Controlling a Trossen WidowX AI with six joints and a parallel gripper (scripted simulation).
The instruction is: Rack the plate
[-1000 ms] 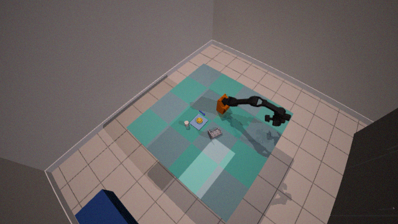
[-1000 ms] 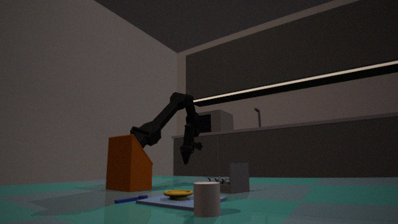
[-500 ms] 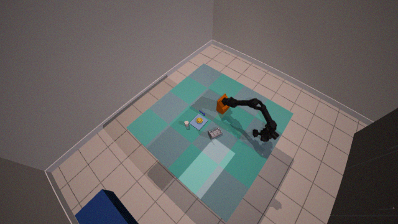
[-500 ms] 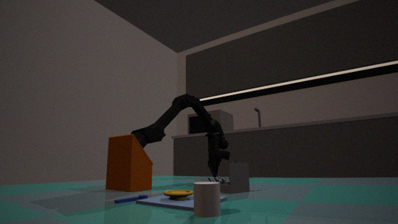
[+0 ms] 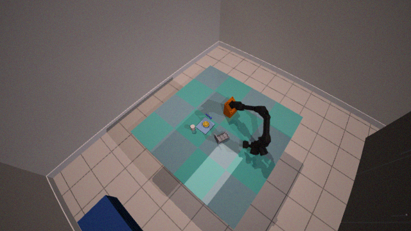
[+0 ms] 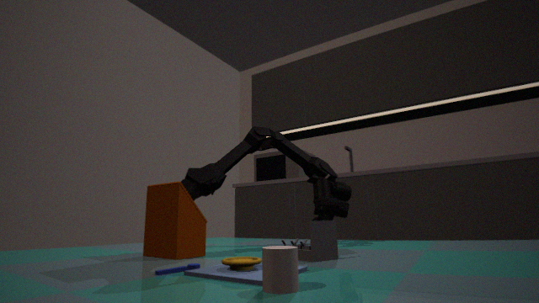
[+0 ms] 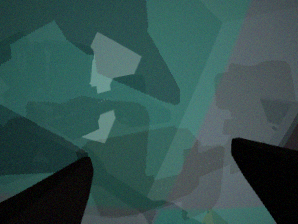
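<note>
The yellow plate is 46 cm to the right of my gripper tip and 3 cm ahead of it. From my gripper tip the other things lie so: beige cup (54 cm to the right, 14 cm ahead, 1 cm above); grey dish rack (25 cm to the right, 4 cm ahead, 1 cm above).
</note>
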